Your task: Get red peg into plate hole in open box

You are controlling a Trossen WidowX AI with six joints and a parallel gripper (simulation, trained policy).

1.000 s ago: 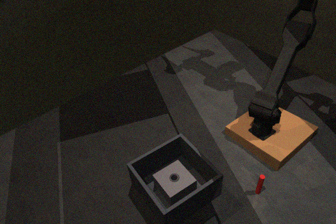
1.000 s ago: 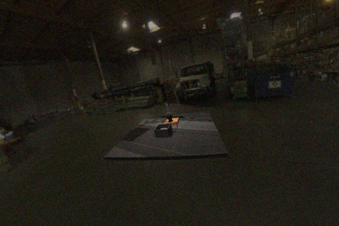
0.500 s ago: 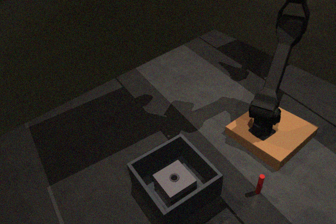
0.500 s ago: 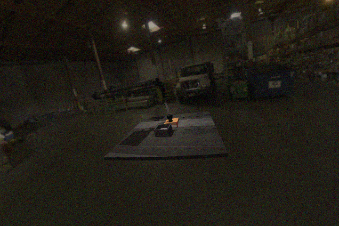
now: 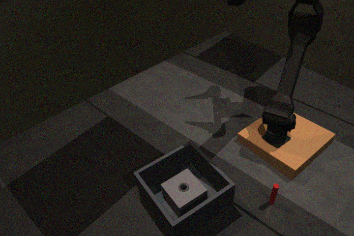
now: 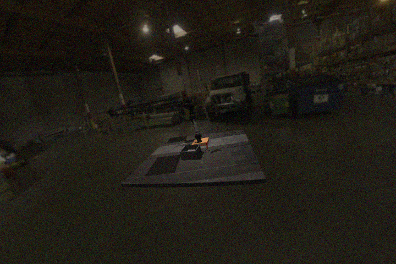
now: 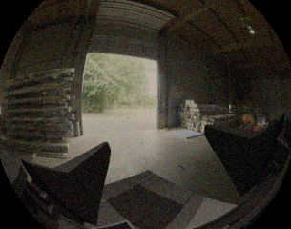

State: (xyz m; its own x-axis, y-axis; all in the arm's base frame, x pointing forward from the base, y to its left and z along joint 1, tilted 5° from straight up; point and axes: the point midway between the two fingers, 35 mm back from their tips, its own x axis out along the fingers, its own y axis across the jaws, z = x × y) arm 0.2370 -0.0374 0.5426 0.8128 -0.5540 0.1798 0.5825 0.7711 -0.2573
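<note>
The red peg is 55 cm below my gripper tip, 23 cm to the left of it and 8 cm behind it. The rest, counted from my gripper tip: pale plate: 54 cm below, 10 cm ahead, 7 cm to the left; then grey box: 56 cm below, 10 cm ahead, 7 cm to the left.
</note>
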